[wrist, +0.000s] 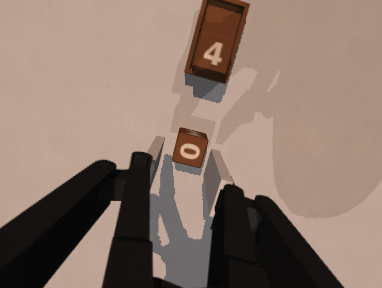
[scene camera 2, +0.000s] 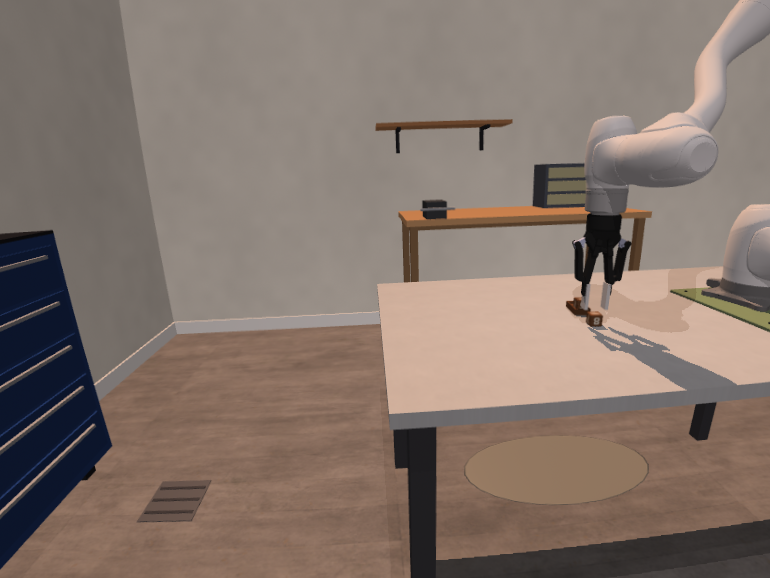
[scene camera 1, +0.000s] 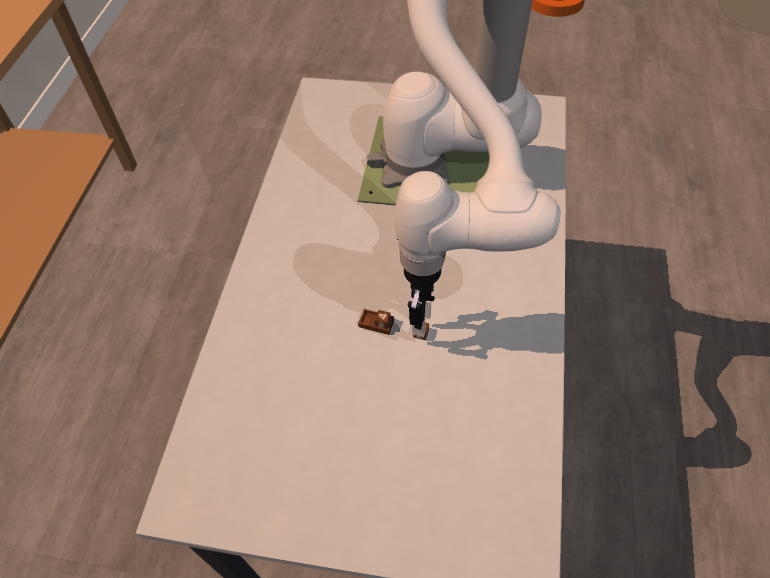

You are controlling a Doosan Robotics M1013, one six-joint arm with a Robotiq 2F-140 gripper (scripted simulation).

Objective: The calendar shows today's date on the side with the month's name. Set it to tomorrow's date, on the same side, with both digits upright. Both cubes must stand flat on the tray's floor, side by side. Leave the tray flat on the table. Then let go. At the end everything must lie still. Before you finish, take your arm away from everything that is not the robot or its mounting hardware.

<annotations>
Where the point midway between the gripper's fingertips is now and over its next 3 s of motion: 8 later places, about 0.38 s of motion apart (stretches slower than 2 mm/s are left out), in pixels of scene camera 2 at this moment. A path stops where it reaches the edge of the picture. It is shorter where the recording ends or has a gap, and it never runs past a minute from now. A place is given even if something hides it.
The gripper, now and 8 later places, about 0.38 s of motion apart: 594, 308; 594, 308; 595, 309; 594, 310; 593, 316; 593, 318; 595, 315; 599, 297; 600, 285
</annotations>
